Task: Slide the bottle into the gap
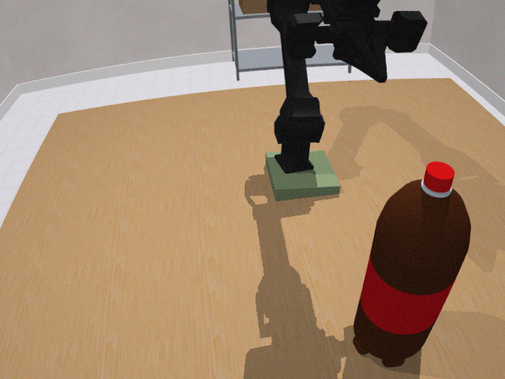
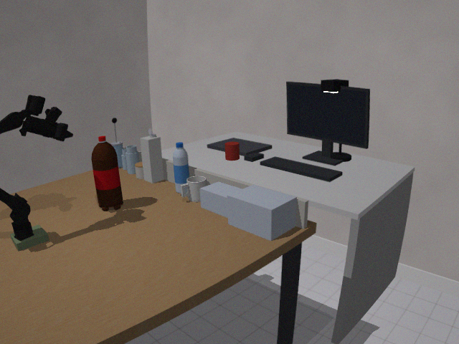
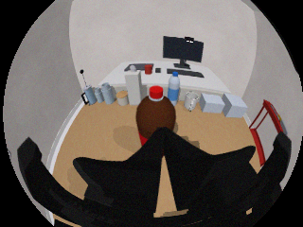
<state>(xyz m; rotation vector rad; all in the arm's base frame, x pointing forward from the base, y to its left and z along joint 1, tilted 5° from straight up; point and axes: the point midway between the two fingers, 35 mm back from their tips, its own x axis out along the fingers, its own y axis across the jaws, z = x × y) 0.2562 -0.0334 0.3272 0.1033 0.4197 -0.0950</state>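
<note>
Now: the cola bottle 16 cm ahead of my hand, 1 cm to the right of it and 20 cm below it. Also, from my hand: water bottle 47 cm ahead, 17 cm to the right, 25 cm below; jar 55 cm ahead, 26 cm to the left, 29 cm below; grey box 33 cm ahead, 63 cm to the right, 29 cm below.
</note>
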